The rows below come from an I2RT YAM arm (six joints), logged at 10 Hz.
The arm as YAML. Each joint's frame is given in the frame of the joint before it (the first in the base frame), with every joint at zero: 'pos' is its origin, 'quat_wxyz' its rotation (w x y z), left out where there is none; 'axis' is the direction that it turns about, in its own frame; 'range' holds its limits. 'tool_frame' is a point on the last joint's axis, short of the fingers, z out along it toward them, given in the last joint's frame.
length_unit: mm
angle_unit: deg
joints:
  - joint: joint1
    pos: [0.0, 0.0, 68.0]
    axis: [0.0, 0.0, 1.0]
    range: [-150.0, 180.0]
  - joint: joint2
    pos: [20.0, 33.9, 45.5]
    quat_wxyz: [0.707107, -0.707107, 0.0, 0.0]
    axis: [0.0, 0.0, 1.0]
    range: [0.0, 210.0]
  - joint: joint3
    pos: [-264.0, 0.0, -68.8]
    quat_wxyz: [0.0, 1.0, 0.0, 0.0]
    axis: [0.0, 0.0, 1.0]
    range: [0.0, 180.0]
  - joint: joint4
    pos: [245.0, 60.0, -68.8]
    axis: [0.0, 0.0, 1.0]
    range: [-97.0, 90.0]
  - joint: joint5
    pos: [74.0, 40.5, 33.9]
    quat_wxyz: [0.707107, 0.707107, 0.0, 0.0]
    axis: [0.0, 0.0, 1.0]
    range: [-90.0, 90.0]
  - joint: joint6
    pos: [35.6, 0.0, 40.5]
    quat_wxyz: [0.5, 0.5, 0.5, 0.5]
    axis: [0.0, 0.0, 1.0]
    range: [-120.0, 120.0]
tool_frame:
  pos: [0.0, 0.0, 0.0]
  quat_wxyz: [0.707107, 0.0, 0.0, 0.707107]
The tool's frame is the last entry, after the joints.
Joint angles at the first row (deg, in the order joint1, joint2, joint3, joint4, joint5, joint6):
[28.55 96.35 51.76 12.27 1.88 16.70]
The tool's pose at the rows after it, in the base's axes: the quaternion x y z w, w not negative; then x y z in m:
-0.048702 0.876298 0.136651 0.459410 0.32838 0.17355 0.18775
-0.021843 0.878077 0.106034 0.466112 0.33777 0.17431 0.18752
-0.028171 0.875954 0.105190 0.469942 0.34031 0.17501 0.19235
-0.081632 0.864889 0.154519 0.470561 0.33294 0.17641 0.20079
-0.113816 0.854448 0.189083 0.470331 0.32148 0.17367 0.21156
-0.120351 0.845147 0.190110 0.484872 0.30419 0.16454 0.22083
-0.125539 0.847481 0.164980 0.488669 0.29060 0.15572 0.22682
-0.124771 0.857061 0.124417 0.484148 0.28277 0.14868 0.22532
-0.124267 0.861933 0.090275 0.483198 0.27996 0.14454 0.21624
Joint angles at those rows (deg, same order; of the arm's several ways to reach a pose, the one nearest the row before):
[28.56 99.10 55.14 10.92 7.41 18.18]
[28.40 100.97 57.57 9.71 11.85 19.19]
[28.29 100.93 58.56 9.17 11.64 18.30]
[28.30 98.62 57.02 10.89 4.07 15.20]
[28.28 95.09 55.06 10.94 -1.06 13.72]
[28.30 89.95 51.20 11.51 -1.08 12.75]
[28.30 85.81 49.02 8.88 1.08 10.80]
[28.27 83.78 47.73 5.92 4.83 8.93]
[28.21 83.79 46.01 6.33 8.06 7.28]

